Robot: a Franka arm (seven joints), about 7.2 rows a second.
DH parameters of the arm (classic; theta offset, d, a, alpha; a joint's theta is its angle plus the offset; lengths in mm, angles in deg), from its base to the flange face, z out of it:
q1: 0 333 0 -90
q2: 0 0 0 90
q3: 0 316 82.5 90
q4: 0 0 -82.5 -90
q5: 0 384 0 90
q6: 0 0 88 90
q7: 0 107 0 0
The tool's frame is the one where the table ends.
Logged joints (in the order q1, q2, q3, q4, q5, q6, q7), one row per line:
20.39 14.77 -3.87 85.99 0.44 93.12 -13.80
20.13 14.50 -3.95 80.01 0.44 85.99 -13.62
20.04 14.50 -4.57 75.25 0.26 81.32 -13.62
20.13 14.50 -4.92 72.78 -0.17 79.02 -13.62
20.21 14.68 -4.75 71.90 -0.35 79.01 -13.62
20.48 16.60 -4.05 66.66 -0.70 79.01 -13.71
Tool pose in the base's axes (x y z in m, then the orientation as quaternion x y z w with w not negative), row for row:
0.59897 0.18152 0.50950 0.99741 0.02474 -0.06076 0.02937
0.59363 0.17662 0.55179 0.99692 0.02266 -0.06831 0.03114
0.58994 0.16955 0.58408 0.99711 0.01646 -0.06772 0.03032
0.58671 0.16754 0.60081 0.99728 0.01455 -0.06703 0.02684
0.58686 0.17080 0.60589 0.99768 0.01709 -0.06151 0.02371
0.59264 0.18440 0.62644 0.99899 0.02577 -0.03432 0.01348
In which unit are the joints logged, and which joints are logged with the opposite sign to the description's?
The joints are logged in degrees. Opposite sign: q4, q5, q7.
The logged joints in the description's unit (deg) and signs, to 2 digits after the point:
20.39 14.77 -3.87 -85.99 -0.44 93.12 13.80
20.13 14.50 -3.95 -80.01 -0.44 85.99 13.62
20.04 14.50 -4.57 -75.25 -0.26 81.32 13.62
20.13 14.50 -4.92 -72.78 0.17 79.02 13.62
20.21 14.68 -4.75 -71.90 0.35 79.01 13.62
20.48 16.60 -4.05 -66.66 0.70 79.01 13.71

